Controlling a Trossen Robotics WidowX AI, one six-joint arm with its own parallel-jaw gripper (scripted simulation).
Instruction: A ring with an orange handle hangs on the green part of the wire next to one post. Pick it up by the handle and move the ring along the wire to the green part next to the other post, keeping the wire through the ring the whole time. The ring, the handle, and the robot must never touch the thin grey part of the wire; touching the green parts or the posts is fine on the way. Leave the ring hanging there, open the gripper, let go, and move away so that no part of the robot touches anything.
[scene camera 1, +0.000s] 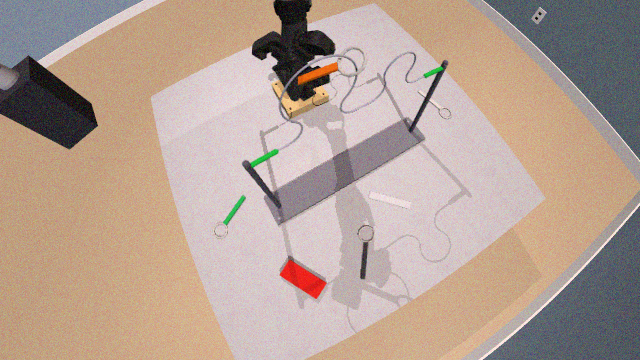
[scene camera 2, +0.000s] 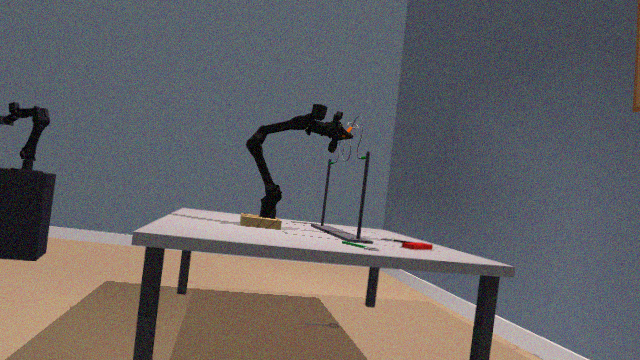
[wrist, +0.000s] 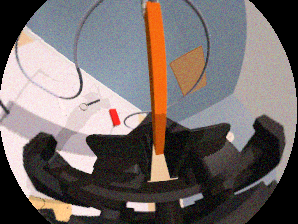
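I can see a red block (scene camera 1: 301, 278). My own gripper (scene camera 1: 294, 100) is in sight as well, and the wrist view gives me the gripper too, at (wrist: 153, 115).
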